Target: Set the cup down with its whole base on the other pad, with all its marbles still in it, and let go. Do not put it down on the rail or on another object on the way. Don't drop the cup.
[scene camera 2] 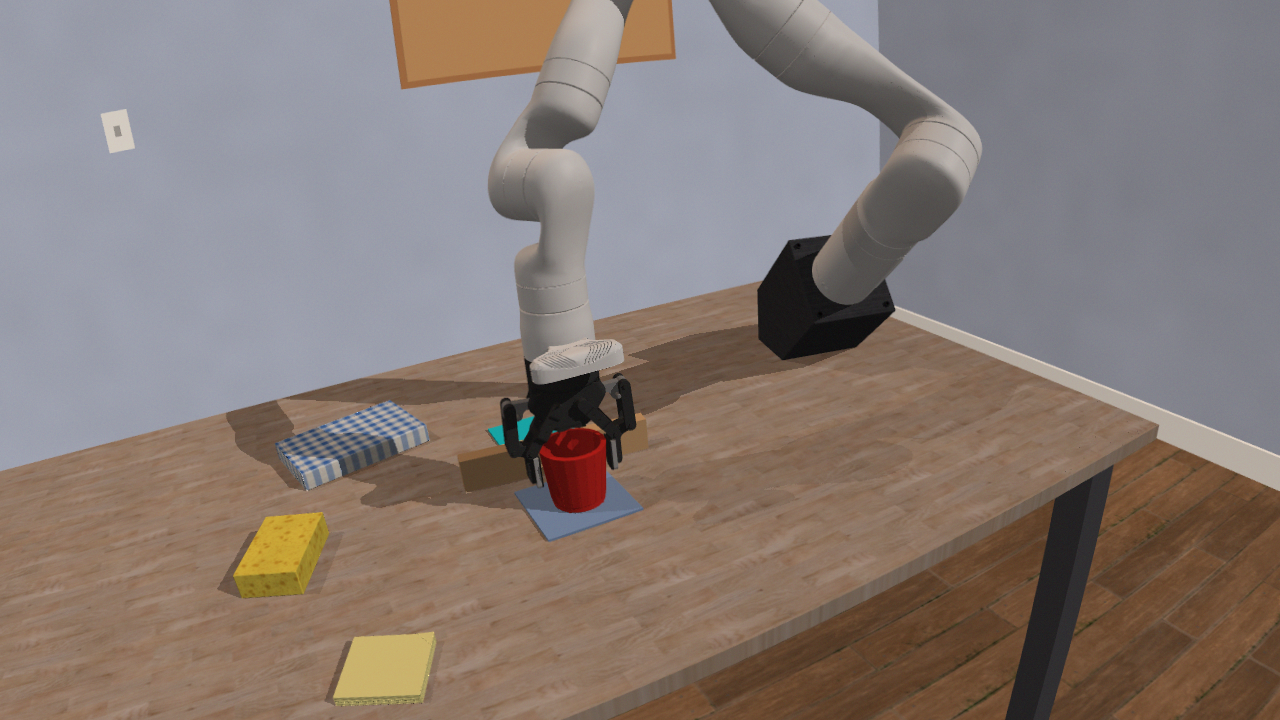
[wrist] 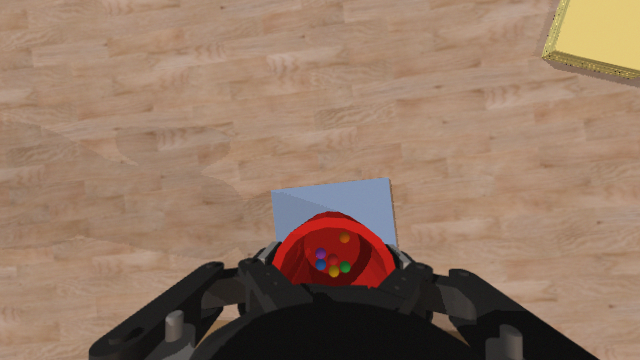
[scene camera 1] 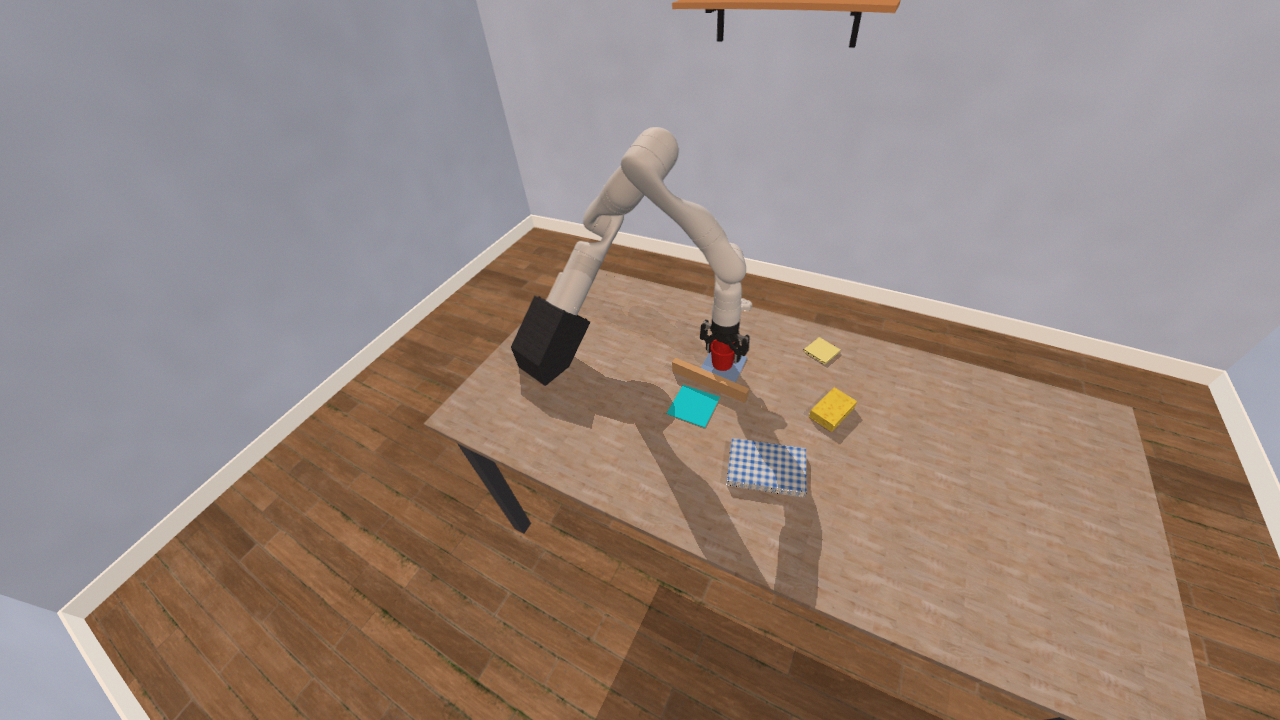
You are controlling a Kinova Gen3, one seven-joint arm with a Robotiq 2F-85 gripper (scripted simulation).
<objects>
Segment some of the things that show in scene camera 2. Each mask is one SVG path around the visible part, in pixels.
My gripper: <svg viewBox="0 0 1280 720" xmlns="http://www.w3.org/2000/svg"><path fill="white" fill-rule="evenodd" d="M524 358L528 382L526 399L511 401L509 398L503 398L500 401L505 447L511 458L525 458L527 475L531 483L536 484L537 488L544 487L538 453L543 444L550 438L553 430L559 433L570 428L585 427L591 420L606 432L604 437L606 438L607 463L612 470L618 469L618 463L622 462L621 436L626 431L636 428L635 411L629 381L621 373L616 373L613 379L601 382L598 370L565 380L538 385L532 381L529 367L532 362ZM529 410L534 415L534 418L524 441L519 441L517 422L521 421L523 413ZM606 392L609 392L616 399L619 418L614 421L598 408Z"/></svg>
A red cup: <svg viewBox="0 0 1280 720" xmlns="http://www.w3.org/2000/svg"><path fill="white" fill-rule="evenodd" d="M588 428L571 428L565 432L554 432L549 440L543 444L539 452L553 503L558 509L569 513L592 510L601 505L606 497L606 438L602 433Z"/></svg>
</objects>
